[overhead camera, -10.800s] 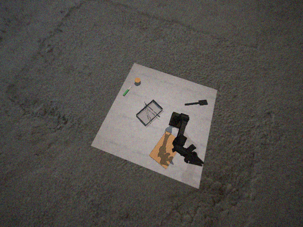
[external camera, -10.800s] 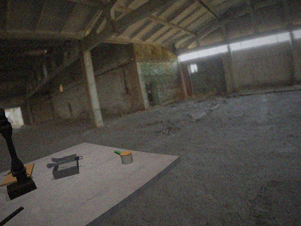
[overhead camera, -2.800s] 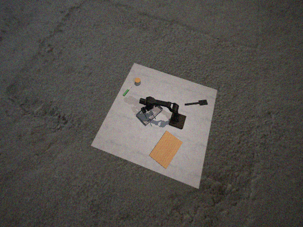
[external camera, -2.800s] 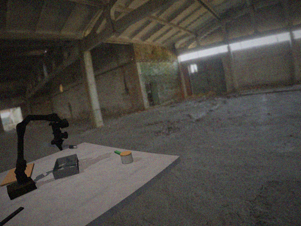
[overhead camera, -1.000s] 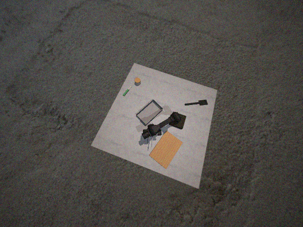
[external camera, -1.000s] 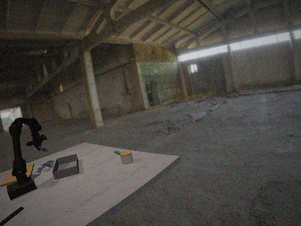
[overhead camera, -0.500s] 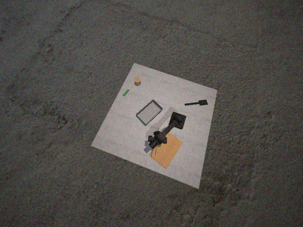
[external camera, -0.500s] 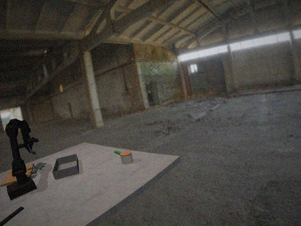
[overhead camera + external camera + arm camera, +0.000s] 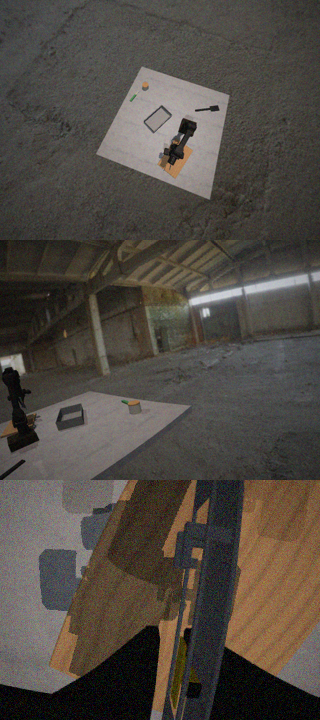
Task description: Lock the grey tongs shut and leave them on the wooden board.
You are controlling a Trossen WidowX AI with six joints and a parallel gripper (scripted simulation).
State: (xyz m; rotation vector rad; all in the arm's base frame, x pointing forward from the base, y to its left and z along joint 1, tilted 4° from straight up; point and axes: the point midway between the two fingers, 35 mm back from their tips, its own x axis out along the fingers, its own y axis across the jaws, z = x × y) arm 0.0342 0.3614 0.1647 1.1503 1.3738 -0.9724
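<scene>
Right now the wooden board is 7 cm behind my gripper tip and 14 cm below it. From my gripper tip the other things lie so: roasting tin 31 cm ahead, 31 cm to the right, 12 cm below; green-handled tool 72 cm ahead, 47 cm to the right, 14 cm below; black spatula 22 cm behind, 73 cm to the right, 15 cm below.
</scene>
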